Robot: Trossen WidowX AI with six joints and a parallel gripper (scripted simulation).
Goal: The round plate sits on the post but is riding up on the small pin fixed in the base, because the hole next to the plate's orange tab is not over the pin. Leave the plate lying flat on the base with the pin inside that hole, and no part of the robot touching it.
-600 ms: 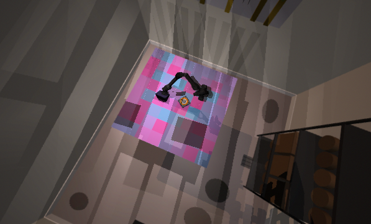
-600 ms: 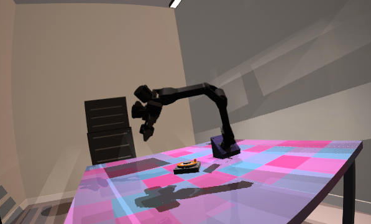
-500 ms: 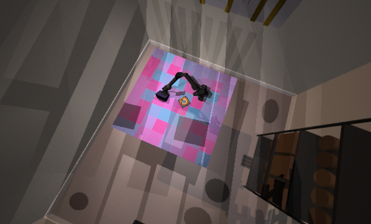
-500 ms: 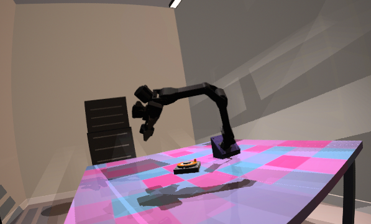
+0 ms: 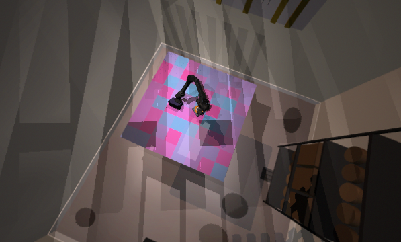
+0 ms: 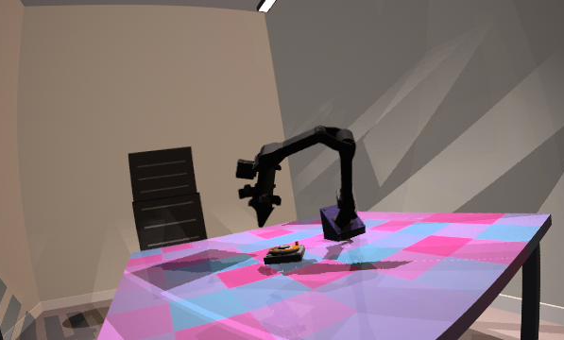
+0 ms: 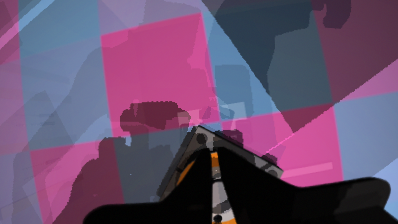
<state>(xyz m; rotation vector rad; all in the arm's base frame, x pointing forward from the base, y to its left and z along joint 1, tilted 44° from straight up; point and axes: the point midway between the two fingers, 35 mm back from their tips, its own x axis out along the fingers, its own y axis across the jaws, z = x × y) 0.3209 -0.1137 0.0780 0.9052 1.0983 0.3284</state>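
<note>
Now: gripper tip 9 cm past the round orange plate, 9 cm above it and 2 cm to the right of it. Round my gripper tip: dark square base (10 cm below, 7 cm behind, 1 cm to the left).
</note>
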